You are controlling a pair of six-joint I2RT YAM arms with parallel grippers.
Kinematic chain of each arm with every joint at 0, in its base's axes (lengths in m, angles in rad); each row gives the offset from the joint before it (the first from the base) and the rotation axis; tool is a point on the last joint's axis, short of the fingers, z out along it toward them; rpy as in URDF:
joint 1: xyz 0 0 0.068 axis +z
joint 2: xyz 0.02 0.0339 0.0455 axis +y
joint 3: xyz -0.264 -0.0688 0 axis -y
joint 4: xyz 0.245 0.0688 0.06 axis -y
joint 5: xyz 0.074 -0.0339 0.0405 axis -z
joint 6: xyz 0.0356 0 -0.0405 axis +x
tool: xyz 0 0 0 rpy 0 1.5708 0
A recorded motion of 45 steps. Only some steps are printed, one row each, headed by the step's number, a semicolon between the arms.
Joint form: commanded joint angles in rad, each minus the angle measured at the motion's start. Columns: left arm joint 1, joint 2, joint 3, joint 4, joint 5, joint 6; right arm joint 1, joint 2, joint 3, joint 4, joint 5, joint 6.
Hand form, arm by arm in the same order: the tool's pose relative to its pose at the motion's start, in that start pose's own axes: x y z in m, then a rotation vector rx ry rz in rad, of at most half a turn. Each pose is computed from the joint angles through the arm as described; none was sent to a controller.
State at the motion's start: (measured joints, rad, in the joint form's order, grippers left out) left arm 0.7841 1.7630 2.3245 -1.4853 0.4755 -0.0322; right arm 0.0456 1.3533 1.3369 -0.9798 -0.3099 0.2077
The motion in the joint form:
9: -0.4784 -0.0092 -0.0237 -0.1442 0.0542 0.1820; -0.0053 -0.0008 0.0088 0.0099 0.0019 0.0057
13: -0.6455 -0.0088 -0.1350 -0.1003 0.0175 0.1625; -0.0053 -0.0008 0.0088 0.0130 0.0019 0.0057
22: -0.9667 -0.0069 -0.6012 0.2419 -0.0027 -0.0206; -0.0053 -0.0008 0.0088 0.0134 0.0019 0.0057
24: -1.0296 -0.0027 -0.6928 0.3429 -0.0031 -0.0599; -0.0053 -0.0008 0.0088 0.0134 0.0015 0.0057
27: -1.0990 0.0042 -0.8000 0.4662 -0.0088 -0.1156; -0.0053 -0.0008 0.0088 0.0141 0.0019 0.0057
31: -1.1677 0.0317 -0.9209 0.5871 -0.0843 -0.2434; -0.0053 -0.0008 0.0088 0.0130 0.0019 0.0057
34: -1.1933 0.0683 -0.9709 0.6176 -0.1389 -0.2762; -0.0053 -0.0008 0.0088 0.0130 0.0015 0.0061
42: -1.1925 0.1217 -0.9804 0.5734 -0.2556 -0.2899; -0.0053 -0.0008 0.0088 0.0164 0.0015 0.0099
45: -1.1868 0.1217 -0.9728 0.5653 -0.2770 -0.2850; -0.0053 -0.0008 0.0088 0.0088 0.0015 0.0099
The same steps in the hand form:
9: 0.0549 -0.1305 0.0395 0.3316 0.3143 0.4581; -0.0029 -0.0001 -0.0027 0.0006 -0.0205 0.0040
13: 0.0853 -0.1671 0.0689 0.3702 0.4382 0.5493; -0.0032 -0.0001 -0.0027 -0.0001 -0.0234 0.0030
22: 0.1959 -0.2224 0.1629 0.4082 0.7011 0.6026; -0.0032 0.0000 -0.0027 -0.0001 -0.0237 0.0029
24: 0.2234 -0.2311 0.1785 0.4229 0.7265 0.6186; -0.0032 0.0000 -0.0027 -0.0005 -0.0237 0.0029
27: 0.2568 -0.2379 0.1950 0.4306 0.7517 0.6273; -0.0033 0.0000 -0.0027 -0.0003 -0.0244 0.0027
31: 0.2970 -0.2361 0.2180 0.3277 0.7800 0.5856; -0.0032 -0.0001 -0.0027 -0.0001 -0.0234 0.0030
34: 0.3181 -0.2297 0.2335 0.2447 0.8062 0.5903; -0.0032 0.0000 -0.0027 -0.0005 -0.0233 0.0034
42: 0.3286 -0.2173 0.2496 0.0782 0.8229 0.6136; -0.0035 0.0000 -0.0027 -0.0012 -0.0265 0.0062
45: 0.3253 -0.2168 0.2497 0.0613 0.8090 0.6207; -0.0027 -0.0001 -0.0027 0.0003 -0.0194 0.0085

